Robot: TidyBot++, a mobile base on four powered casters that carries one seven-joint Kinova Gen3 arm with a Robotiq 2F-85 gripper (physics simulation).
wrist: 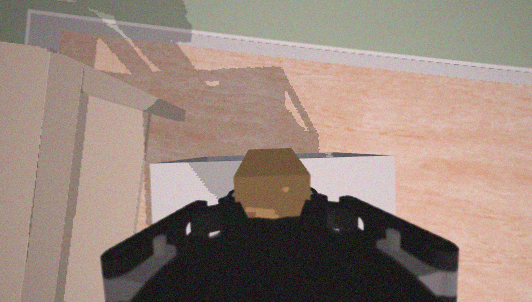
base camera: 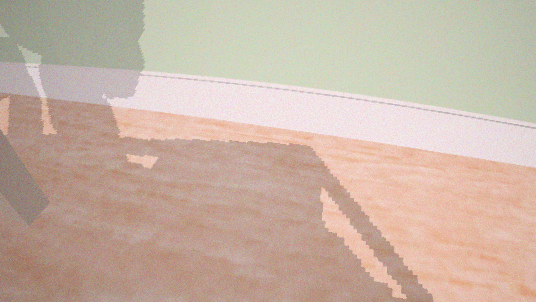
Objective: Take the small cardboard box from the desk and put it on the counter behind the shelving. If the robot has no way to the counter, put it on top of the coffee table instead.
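Places are measured from the arm's base along level axes (x ahead, y left, z up), in centimetres.
Pixels of known places: gripper, fingertip midpoint: (wrist: 271, 193).
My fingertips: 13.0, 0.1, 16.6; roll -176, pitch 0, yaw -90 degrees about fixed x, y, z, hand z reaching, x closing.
Note:
For each thing: its top centre in the pictures, then the offset to it from my fingertips, as dx, dy, dz. "pt": a spot on its surface instead. Level surfaces: height alone.
- small brown cardboard box, middle of its top: (wrist: 273, 207) +0.6, +0.0, +5.6
- grey-brown bar, surface spot: (base camera: 22, 190) pt +19.8, +35.9, -50.8
- wood floor, its level: dz -56.3
The small brown cardboard box (wrist: 272, 167) is held between the fingertips of my gripper (wrist: 271, 193) in the wrist view. The gripper is shut on it, and the box is above the white top of my base. The box's lower part is hidden by the gripper. The gripper does not show in the base camera view. A beige piece of furniture with flat panels and raised edges (wrist: 59, 150) stands at the left of the wrist view; I cannot tell whether it is the shelving or the coffee table. The counter cannot be made out in either view.
A green wall (base camera: 340, 45) (wrist: 375, 25) with a white skirting board (base camera: 300, 110) (wrist: 350, 56) runs across the front. A grey-brown bar (base camera: 22, 190) juts in at the left of the base camera view. Shadows fall on the wood floor (base camera: 465, 225) (wrist: 465, 175) and wall. My white base top (wrist: 355, 177) shows below the box.

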